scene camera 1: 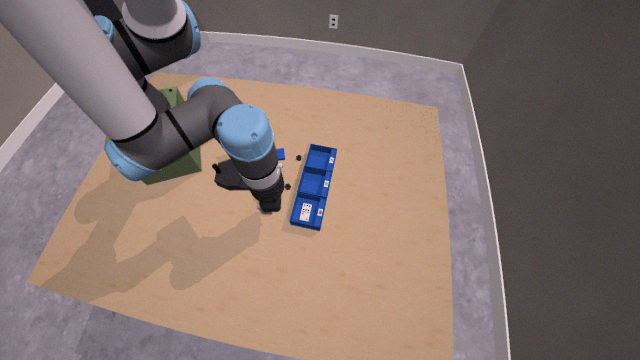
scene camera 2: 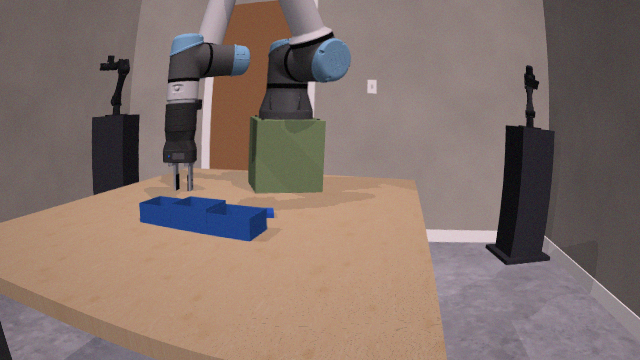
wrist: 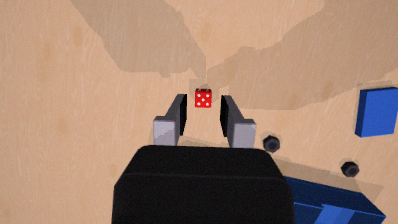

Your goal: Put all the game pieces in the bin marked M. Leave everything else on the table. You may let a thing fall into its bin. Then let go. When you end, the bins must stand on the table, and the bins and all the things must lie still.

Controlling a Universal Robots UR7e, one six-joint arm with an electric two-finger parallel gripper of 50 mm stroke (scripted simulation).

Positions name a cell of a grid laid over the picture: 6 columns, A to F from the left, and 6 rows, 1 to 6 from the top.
Labels:
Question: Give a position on a blue three-compartment bin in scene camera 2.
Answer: B4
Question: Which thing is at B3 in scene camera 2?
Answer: My gripper.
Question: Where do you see a blue three-compartment bin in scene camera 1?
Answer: At C4

